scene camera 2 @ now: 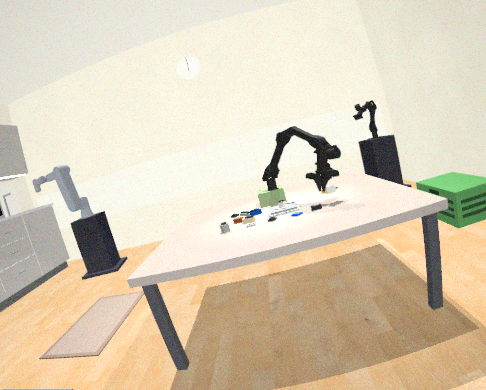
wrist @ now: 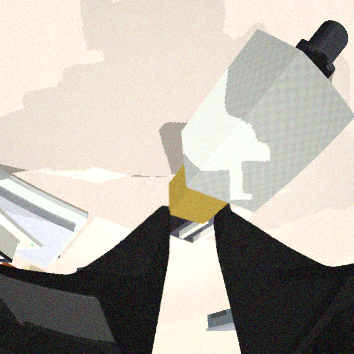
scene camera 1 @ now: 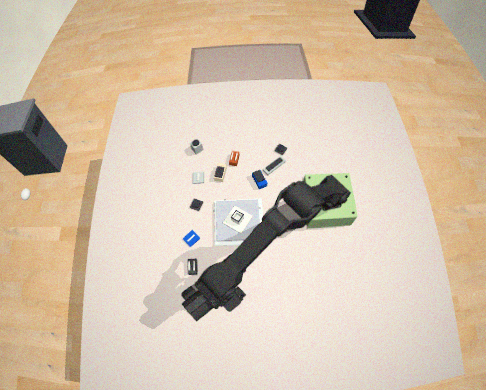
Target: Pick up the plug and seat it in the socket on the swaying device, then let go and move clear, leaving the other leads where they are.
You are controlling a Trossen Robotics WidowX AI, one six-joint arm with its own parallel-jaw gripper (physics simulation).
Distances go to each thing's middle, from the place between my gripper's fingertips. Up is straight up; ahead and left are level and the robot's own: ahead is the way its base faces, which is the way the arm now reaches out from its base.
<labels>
The white plug (wrist: pixel 273 110) lies 5 cm to the left of my hand. Also, from my hand: device (scene camera 1: pixel 236 219): 12 cm behind, 19 cm to the right, 3 cm below.
</labels>
